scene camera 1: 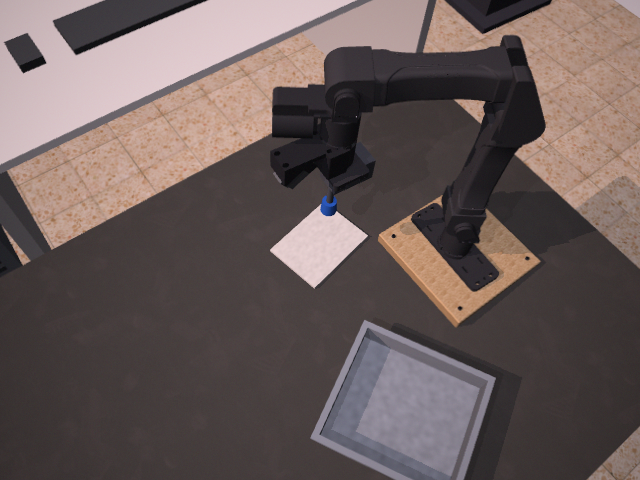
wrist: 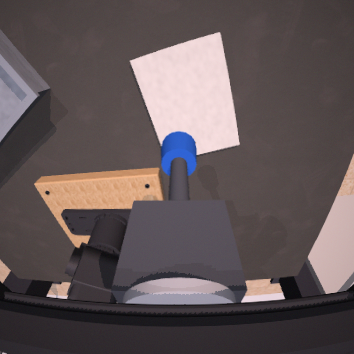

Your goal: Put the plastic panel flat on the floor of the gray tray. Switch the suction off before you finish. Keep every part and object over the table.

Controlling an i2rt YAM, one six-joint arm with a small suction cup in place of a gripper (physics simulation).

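Frame: origin at the arm's base, x left, y ahead, z down, level; metres.
Seen in the pictures: hand at its tool point: [scene camera 1: 328, 209] [wrist: 178, 147]; arm's base at its link origin: [scene camera 1: 453, 246] [wrist: 112, 220].
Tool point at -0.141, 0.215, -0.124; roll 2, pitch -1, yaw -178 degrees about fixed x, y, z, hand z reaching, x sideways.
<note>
Pixels of each thing's top centre, then the offset from my tool point to it, as dx, dy, dz. Level surfaces: height alone.
- white plastic panel at its top centre: [wrist: 189, 104] [scene camera 1: 319, 242] -0.014, +0.002, +0.137
- dark table at its surface level: dz +0.143
- gray tray at its top centre: [scene camera 1: 406, 407] +0.345, +0.068, +0.093
The white plastic panel [scene camera 1: 318, 250] [wrist: 190, 97] lies flat on the dark table [scene camera 1: 155, 330] [wrist: 280, 65]. My gripper, a blue suction cup [scene camera 1: 328, 206] [wrist: 179, 151], is off and holds nothing. It hangs above the table at the panel's far corner in the scene view, and overlaps the panel's near edge in the wrist view. A gap below the cup shows by its shadow. The gray tray [scene camera 1: 338, 379] [wrist: 25, 67] stands apart from the panel, open at the top, with no panel in it; part of it shows at the left in the wrist view.
The arm's wooden base board [scene camera 1: 423, 276] [wrist: 100, 187] stands beside the panel, with the arm bolted on it. The tray's raised walls stand in front of the base board in the scene view. A white table [scene camera 1: 155, 62] with dark objects stands beyond the table's far edge.
</note>
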